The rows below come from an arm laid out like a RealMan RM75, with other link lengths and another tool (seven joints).
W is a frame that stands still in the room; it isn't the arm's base.
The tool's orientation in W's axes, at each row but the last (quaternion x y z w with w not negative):
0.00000, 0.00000, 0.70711, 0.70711
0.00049, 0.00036, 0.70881, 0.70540
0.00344, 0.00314, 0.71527, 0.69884
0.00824, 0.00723, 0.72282, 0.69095
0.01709, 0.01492, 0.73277, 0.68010
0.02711, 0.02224, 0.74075, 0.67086
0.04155, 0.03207, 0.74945, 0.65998
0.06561, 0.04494, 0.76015, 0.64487
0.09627, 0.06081, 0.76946, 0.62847
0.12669, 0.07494, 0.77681, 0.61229
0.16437, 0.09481, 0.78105, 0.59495
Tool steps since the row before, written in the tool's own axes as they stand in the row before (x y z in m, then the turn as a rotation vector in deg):
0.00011, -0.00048, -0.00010, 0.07, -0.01, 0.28
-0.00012, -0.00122, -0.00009, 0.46, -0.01, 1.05
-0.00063, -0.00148, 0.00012, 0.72, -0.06, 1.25
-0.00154, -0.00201, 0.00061, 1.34, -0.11, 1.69
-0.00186, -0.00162, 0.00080, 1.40, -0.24, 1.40
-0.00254, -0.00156, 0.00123, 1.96, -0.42, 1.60
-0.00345, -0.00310, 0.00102, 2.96, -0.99, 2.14
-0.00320, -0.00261, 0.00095, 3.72, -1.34, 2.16
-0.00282, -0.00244, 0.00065, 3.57, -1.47, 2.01
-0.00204, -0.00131, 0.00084, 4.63, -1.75, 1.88
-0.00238, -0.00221, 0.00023, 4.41, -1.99, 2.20
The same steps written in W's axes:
0.00048, 0.00011, -0.00010, 0.01, 0.07, 0.28
0.00122, -0.00011, -0.00009, 0.01, 0.46, 1.05
0.00150, -0.00060, 0.00011, 0.05, 0.72, 1.25
0.00209, -0.00145, 0.00056, 0.09, 1.34, 1.69
0.00179, -0.00174, 0.00072, 0.20, 1.41, 1.39
0.00188, -0.00238, 0.00109, 0.34, 1.99, 1.59
0.00360, -0.00304, 0.00063, 0.83, 3.05, 2.09
0.00320, -0.00274, 0.00041, 1.05, 3.85, 2.08
0.00302, -0.00228, -0.00009, 1.17, 3.74, 1.90
0.00191, -0.00170, 0.00023, 1.16, 4.84, 1.81
0.00264, -0.00169, -0.00089, 1.55, 4.68, 1.99

